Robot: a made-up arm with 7 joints. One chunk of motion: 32 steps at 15 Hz.
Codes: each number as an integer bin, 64 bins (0 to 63) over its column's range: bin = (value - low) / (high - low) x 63, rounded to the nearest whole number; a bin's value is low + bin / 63 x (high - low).
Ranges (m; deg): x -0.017..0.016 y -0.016..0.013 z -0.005..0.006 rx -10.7..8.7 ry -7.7..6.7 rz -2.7..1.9
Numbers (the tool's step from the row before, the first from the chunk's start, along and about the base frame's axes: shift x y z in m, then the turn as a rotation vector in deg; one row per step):
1: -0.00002 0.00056 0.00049 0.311 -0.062 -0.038
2: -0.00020 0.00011 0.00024 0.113 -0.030 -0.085
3: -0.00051 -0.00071 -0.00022 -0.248 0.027 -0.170
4: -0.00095 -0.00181 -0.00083 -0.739 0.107 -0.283
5: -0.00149 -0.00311 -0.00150 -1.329 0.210 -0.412
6: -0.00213 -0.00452 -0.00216 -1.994 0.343 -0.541
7: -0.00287 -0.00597 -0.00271 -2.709 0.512 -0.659
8: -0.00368 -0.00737 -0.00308 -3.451 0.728 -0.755
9: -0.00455 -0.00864 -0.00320 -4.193 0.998 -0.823
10: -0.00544 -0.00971 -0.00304 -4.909 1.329 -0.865
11: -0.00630 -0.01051 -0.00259 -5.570 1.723 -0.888
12: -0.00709 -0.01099 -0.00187 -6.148 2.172 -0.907
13: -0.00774 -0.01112 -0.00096 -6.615 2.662 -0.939
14: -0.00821 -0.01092 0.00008 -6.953 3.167 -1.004
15: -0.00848 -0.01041 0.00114 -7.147 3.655 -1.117
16: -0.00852 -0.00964 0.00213 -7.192 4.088 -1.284
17: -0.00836 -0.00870 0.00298 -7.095 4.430 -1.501
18: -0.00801 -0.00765 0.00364 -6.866 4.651 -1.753
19: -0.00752 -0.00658 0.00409 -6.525 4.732 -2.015
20: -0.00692 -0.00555 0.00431 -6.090 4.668 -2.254
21: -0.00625 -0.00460 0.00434 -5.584 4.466 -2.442
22: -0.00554 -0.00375 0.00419 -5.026 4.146 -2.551
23: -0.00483 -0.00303 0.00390 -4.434 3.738 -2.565
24: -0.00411 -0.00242 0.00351 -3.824 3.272 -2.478
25: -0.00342 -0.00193 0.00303 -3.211 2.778 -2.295
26: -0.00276 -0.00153 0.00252 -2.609 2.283 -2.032
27: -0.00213 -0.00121 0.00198 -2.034 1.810 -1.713
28: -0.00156 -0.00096 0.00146 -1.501 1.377 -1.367
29: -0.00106 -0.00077 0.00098 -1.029 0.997 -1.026
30: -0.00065 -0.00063 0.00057 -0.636 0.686 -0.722
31: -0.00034 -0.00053 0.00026 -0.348 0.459 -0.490
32: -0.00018 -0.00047 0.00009 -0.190 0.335 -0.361
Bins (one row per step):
1: 32 36 31 36 33 36
2: 32 35 30 35 34 36
3: 31 33 27 34 34 35
4: 31 31 24 32 34 33
5: 30 28 20 30 35 31
6: 28 25 16 28 35 30
7: 27 22 13 26 36 28
8: 25 19 11 24 37 27
9: 24 16 10 21 38 26
10: 22 14 11 19 40 25
11: 20 12 14 17 41 25
12: 19 11 18 15 43 25
13: 18 11 23 13 45 24
14: 17 11 29 12 48 23
15: 16 12 35 12 50 22
16: 16 14 41 11 52 19
17: 16 16 46 12 53 16
18: 17 18 49 12 54 13
19: 18 20 52 14 54 9
20: 19 23 53 15 54 6
21: 21 25 53 17 53 4
22: 22 27 53 18 52 2
23: 23 28 51 20 50 2
24: 25 30 49 22 48 3
25: 26 31 46 24 46 6
26: 27 31 43 26 44 9
27: 28 32 40 28 42 14
28: 29 33 37 30 40 18
29: 30 33 34 31 38 23
30: 31 33 32 33 37 27
31: 32 34 30 34 36 30
32: 32 34 29 34 35 32

